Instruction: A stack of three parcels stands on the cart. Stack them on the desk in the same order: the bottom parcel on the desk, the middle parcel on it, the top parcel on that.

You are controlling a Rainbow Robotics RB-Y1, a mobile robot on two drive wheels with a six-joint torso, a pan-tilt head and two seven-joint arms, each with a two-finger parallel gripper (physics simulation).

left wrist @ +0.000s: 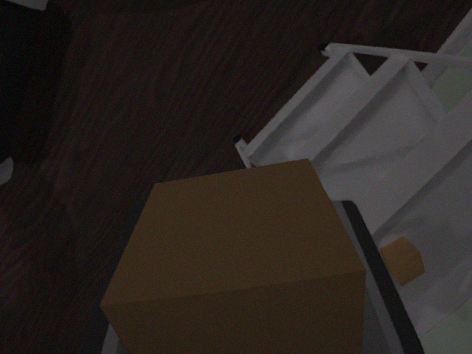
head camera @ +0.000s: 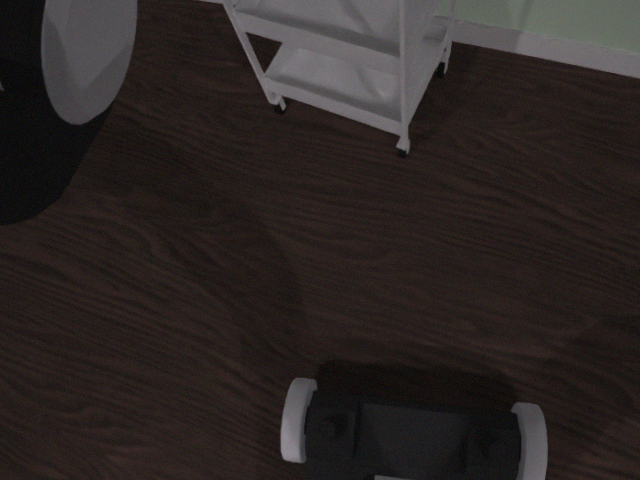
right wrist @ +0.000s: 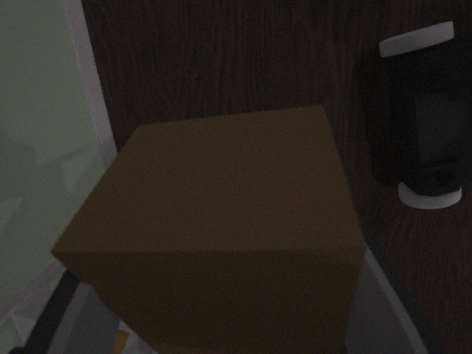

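Where they show: left gripper, fingertip midpoint: [left wrist: 244, 217]; right gripper, fingertip midpoint: [right wrist: 233, 210]; robot's base, link origin: [left wrist: 5, 78] [head camera: 409, 430] [right wrist: 408, 116].
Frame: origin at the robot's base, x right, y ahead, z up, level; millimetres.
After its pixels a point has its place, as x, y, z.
Observation:
My left gripper [left wrist: 244, 217] @(-271, 493, 973) is shut on a brown box-shaped parcel [left wrist: 235, 245] @(-283, 477, 1011). My right gripper [right wrist: 233, 210] @(268, 496, 978) is shut on another brown parcel [right wrist: 225, 190] @(292, 485, 1017). Both parcels hide much of the fingers. A small orange-brown parcel [left wrist: 403, 261] @(-140, 918, 711) sits on the top tray of the white cart [head camera: 330, 105] @(-276, 834, 167) [left wrist: 420, 160] @(-302, 843, 691), in the lower right of the left wrist view. A sliver of an orange parcel [right wrist: 121, 342] @(-123, 912, 688) shows at the bottom of the right wrist view. The cart's top tray is outside the head view. The desk does not show in these views.
The robot's wheeled base [head camera: 413, 434] @(7, 7, 192) [right wrist: 435, 120] @(22, 7, 191) stands on the dark wood floor [head camera: 330, 248] @(-258, 467, 0). The cart stands ahead of it, near a pale green wall [head camera: 563, 20] @(359, 1138, 160) [right wrist: 40, 110] @(412, 1126, 327). My left arm [head camera: 93, 56] @(-151, 213, 1190) fills the upper left of the head view.

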